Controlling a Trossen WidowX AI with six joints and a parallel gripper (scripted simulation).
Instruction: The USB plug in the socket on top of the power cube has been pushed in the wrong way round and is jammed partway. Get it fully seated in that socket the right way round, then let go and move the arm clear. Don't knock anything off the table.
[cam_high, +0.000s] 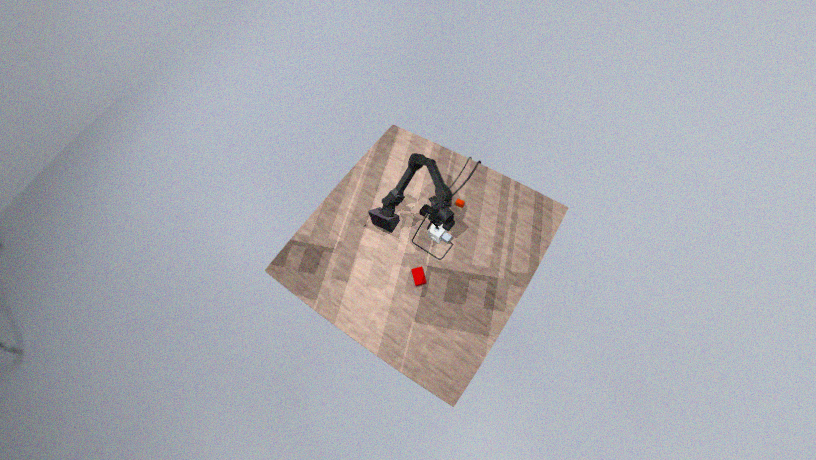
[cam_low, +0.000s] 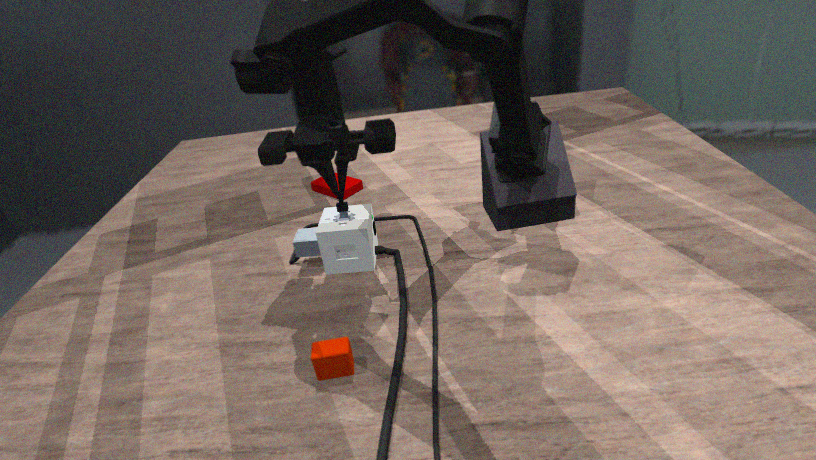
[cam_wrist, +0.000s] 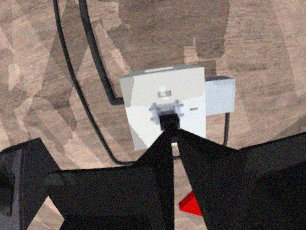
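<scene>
Right now my gripper tip is 2 cm above the black USB plug. Also, from my gripper tip: red flat block 26 cm to the right, 10 cm below, 5 cm ahead; orange block 24 cm to the left, 10 cm below.
</scene>
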